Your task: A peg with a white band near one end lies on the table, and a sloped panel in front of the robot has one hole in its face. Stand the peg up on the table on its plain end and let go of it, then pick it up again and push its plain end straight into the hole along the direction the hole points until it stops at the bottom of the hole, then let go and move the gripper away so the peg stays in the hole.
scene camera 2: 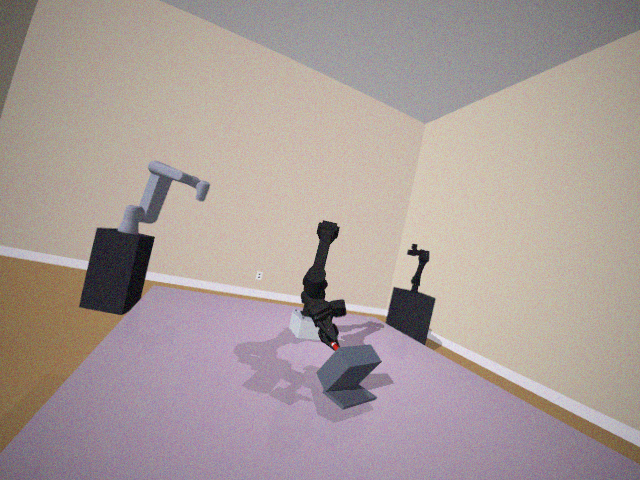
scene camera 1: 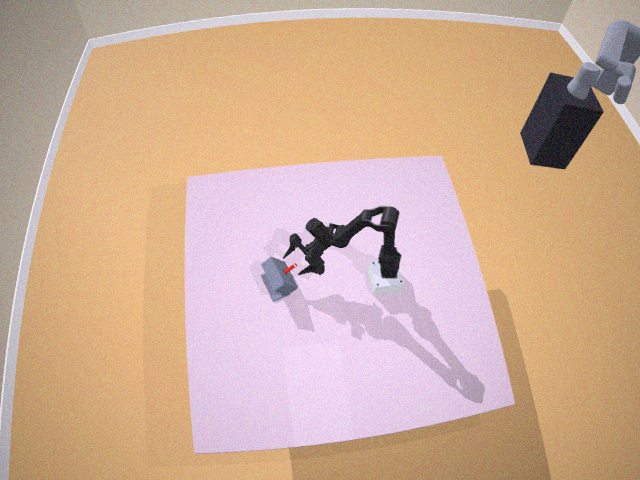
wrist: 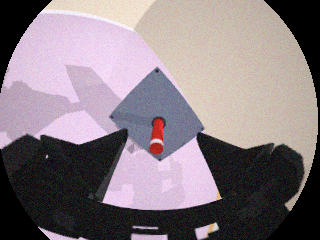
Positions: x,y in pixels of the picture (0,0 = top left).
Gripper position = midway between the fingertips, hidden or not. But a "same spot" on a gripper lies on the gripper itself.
Labels:
My gripper shows in scene camera 2, in scene camera 1 [290,266] and in the wrist view. One and the same spot on my gripper: [scene camera 2: 324,320] is [wrist: 234,176]. One and the same spot on a sloped panel: [wrist: 155,96] is [scene camera 1: 285,278].

